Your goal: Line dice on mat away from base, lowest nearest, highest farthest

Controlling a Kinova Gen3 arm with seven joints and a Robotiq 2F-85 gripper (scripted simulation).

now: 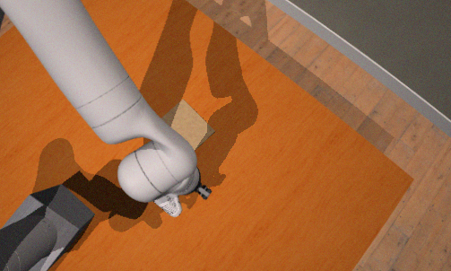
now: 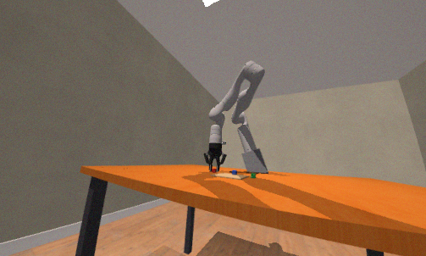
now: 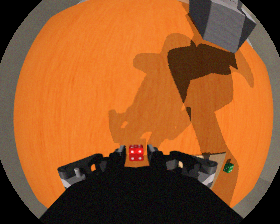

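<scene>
Right now the red die is 10 mm below my hand. From my hand the other things lie so: green die 210 mm to the left, 90 mm ahead, 10 mm below; blue die 120 mm to the left, 50 mm ahead, 10 mm below; tan mat 110 mm to the left, 100 mm ahead, 20 mm below.
</scene>
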